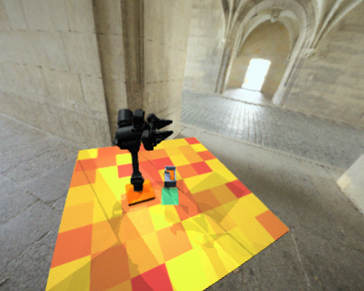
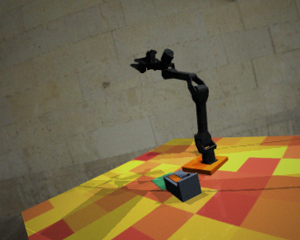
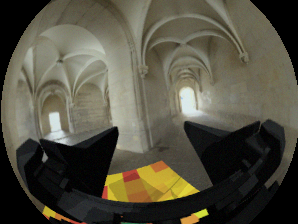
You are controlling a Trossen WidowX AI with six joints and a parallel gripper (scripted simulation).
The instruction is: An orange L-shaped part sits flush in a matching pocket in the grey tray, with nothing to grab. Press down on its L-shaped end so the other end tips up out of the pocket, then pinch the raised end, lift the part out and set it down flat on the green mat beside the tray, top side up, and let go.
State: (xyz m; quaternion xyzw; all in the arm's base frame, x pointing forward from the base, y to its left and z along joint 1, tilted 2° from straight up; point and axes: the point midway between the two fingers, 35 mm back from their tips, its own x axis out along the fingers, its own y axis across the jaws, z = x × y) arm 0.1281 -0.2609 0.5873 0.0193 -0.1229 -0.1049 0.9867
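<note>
My gripper tip is now 11 cm short of the orange L-shaped part, 33 cm to the right of it and 58 cm above it. From my gripper tip the other things lie so: green mat: 8 cm ahead, 17 cm to the left, 64 cm below.
</note>
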